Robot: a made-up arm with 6 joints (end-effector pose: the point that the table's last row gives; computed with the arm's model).
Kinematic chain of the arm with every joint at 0, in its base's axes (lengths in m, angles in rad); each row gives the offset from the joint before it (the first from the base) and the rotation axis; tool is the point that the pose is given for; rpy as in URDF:
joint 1: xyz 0 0 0.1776 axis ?
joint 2: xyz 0 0 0 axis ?
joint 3: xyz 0.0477 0 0.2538 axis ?
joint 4: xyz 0.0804 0 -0.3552 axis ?
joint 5: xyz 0 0 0 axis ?
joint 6: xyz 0.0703 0 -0.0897 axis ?
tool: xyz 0 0 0 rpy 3.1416 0 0
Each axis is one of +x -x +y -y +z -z.
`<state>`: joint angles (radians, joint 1 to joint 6).
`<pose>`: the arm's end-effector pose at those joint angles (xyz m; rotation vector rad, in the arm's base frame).
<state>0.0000 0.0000 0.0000 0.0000 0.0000 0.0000</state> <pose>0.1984 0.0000 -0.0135 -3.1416 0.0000 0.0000</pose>
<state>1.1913 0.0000 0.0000 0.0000 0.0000 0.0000</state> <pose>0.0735 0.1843 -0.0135 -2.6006 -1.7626 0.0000</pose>
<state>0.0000 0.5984 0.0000 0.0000 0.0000 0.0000</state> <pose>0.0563 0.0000 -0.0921 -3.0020 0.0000 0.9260</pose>
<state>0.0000 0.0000 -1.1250 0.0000 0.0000 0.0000</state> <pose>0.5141 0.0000 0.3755 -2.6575 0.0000 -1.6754</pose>
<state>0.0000 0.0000 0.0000 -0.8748 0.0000 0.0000</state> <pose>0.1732 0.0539 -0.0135 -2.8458 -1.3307 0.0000</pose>
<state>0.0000 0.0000 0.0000 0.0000 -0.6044 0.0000</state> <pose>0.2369 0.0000 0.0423 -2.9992 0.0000 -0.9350</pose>
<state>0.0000 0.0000 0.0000 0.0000 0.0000 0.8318</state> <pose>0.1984 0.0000 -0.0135 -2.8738 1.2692 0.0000</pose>
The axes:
joint 1: +z
joint 2: +y
joint 3: +y
joint 4: -z
joint 5: +y
joint 6: -z

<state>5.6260 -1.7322 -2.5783 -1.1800 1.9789 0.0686</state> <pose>-0.5584 0.3022 0.2988 0.3003 -1.7601 2.0230</pose>
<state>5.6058 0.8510 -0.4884 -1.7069 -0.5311 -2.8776</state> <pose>0.1774 -0.0079 -0.0855 -0.9013 2.6051 0.8976</pose>
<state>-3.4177 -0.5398 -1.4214 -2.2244 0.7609 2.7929</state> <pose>-0.2966 0.0931 0.6787 -0.7386 -0.4119 -0.0652</pose>
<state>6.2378 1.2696 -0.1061 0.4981 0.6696 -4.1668</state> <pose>-0.1424 0.0067 -0.0519 0.1489 -1.4141 -0.7607</pose>
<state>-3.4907 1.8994 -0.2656 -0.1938 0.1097 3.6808</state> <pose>0.2170 -0.0913 -0.0600 -1.9043 0.6636 -2.3937</pose>
